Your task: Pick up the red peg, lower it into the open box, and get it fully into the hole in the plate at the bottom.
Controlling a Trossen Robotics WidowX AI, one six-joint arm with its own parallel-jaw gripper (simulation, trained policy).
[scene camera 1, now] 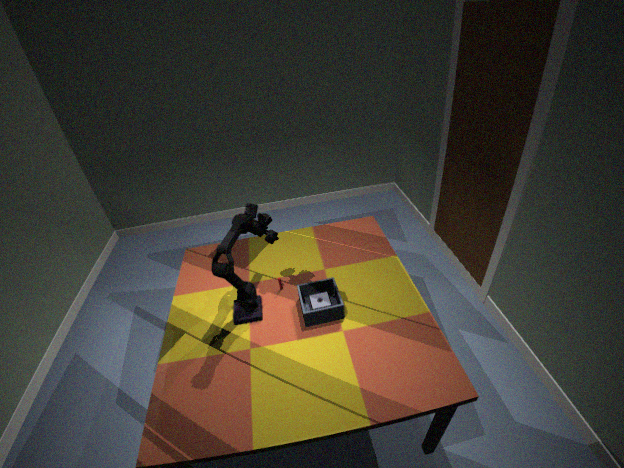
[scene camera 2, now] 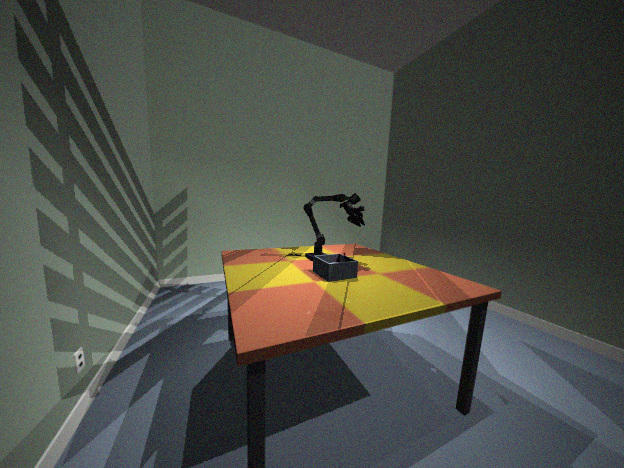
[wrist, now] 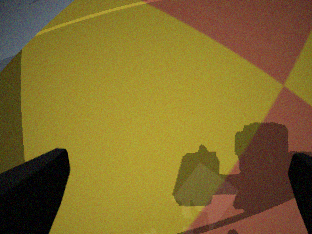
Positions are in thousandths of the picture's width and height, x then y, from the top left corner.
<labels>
A grey box (scene camera 1: 538,668) is 147 cm from the lens.
</labels>
